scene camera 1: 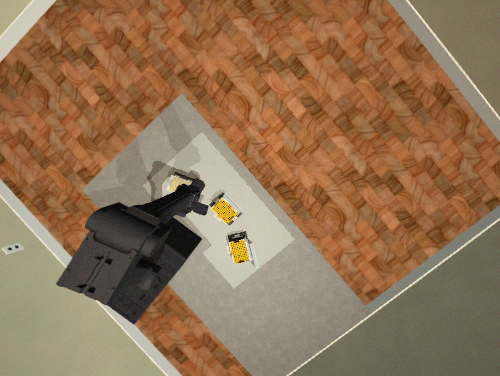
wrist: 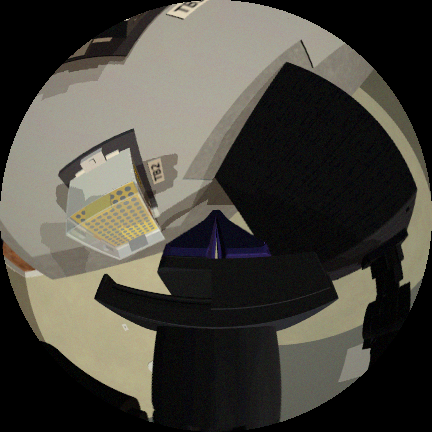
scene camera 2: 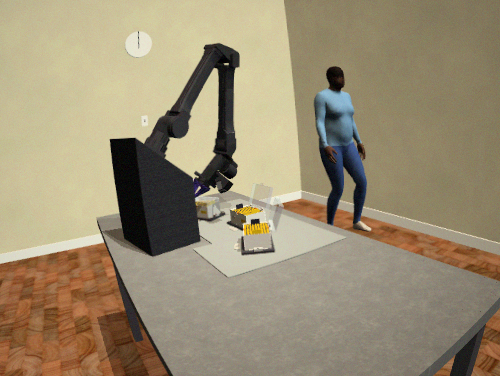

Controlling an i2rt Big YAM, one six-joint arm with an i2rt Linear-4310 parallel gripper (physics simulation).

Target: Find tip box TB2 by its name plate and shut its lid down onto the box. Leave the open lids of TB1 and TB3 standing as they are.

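Places are measured from the arm's base along level axes (x left, y back, z up), in centimetres.
Where they show: gripper, fingertip midpoint: (wrist: 215,215); arm's base, origin of the base link: (wrist: 383,247) (scene camera 2: 150,154).
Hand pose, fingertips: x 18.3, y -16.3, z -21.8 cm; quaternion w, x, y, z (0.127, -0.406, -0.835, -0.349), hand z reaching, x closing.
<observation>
Each offset is from my fingertips to the top centre of the thing. "spot": to the spot under its first point. Level surfaces: height alone.
Tip box TB2 @(dy -5.1, dx +7.5, dz -3.1 cm) (scene camera 1: 178,183) (scene camera 2: 208,209) (wrist: 112,217) has a yellow rack; its name plate @(spot: dy -0.7, dx +4.2, dz -10.6 cm) (wrist: 156,171) reads TB2 in the wrist view. Its clear lid lies down over the rack; whether it sits fully flush I cannot tell. The two other boxes, one in the middle (scene camera 1: 225,210) (scene camera 2: 248,217) and one nearer scene camera 2 (scene camera 1: 240,251) (scene camera 2: 257,242), have clear lids standing open; their plates are not readable there. My gripper (scene camera 2: 196,193) (wrist: 215,215) is shut and empty, above and to one side of TB2, apart from it. The arm hides the fingers in scene camera 1.
A large black block (scene camera 2: 155,205) (wrist: 320,160) stands beside the boxes, near the gripper. The boxes stand on a pale mat @(dz -10.8 cm) (scene camera 1: 270,235) (scene camera 2: 300,244) on the grey table @(dz -11.1 cm) (scene camera 1: 310,320) (scene camera 2: 325,310). A person (scene camera 2: 339,120) stands beyond the table.
</observation>
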